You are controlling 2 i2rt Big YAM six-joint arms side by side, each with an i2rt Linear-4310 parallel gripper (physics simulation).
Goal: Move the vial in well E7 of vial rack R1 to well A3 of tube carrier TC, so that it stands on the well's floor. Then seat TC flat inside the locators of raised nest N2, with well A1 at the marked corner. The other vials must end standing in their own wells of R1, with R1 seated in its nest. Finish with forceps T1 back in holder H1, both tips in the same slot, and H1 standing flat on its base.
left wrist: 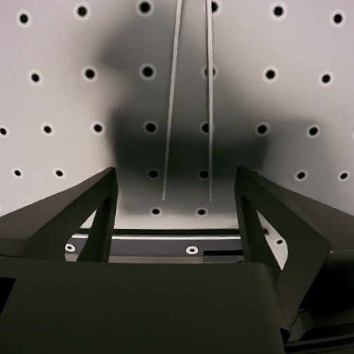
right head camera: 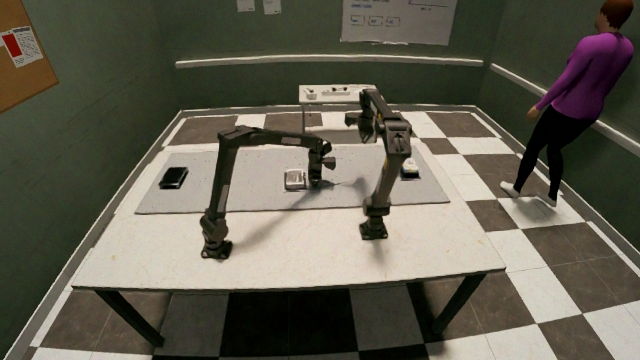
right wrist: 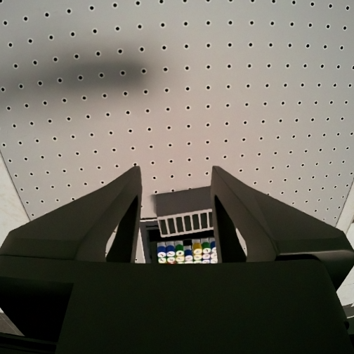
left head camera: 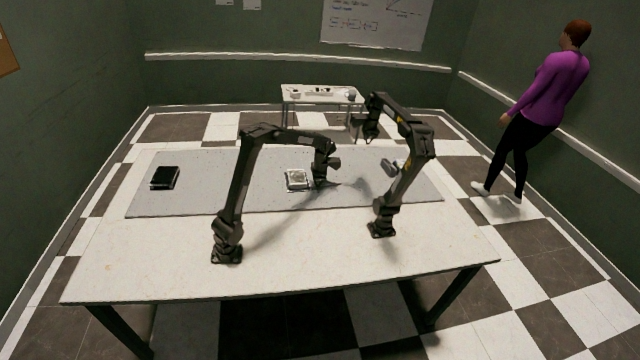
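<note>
My left gripper (left head camera: pixel 320 185) (right head camera: pixel 314 184) (left wrist: pixel 175 177) is open and empty, low over the perforated board. Forceps T1 (left wrist: pixel 210 110) show in the left wrist view as two thin pale prongs, apparently lying on the board, ends toward my fingers. A pale carrier, apparently TC (left head camera: pixel 297 178) (right head camera: pixel 295 178), sits just left of that gripper. My right gripper (left head camera: pixel 369 141) (right head camera: pixel 367 140) (right wrist: pixel 175 177) is partly open, empty and high. Rack R1 (right head camera: pixel 410 168), with coloured vials (right wrist: pixel 180 252), is at the right; my gripper hides part. A grey slotted block, apparently H1 (left head camera: pixel 389 167) (right wrist: pixel 182 201), stands beside it. Well E7 cannot be told.
A black raised unit, apparently nest N2 (left head camera: pixel 165 177) (right head camera: pixel 173 177), is at the left of the grey board (left head camera: pixel 215 190) (right head camera: pixel 225 195). A dark frame edge (left wrist: pixel 150 246) lies below my left fingers. A small table (left head camera: pixel 320 100) and a person (left head camera: pixel 555 90) are beyond.
</note>
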